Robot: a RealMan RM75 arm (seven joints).
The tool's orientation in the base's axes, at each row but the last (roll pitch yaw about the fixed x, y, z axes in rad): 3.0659 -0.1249 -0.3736; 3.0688 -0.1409 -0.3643; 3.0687 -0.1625 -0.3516; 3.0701 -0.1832 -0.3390
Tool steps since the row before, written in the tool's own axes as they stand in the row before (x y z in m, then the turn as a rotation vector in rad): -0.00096 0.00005 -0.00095 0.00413 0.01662 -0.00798; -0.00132 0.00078 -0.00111 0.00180 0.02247 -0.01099; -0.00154 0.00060 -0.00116 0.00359 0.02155 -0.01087; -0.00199 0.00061 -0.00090 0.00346 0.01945 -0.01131
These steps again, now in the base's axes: -0.00099 0.00041 0.00082 -0.00308 -0.01594 0.00966; -0.00162 -0.00013 0.00097 -0.00769 -0.02020 0.01272; -0.00179 0.00011 0.00094 -0.00569 -0.01996 0.01283; -0.00219 0.00019 0.00056 -0.00515 -0.01790 0.01309
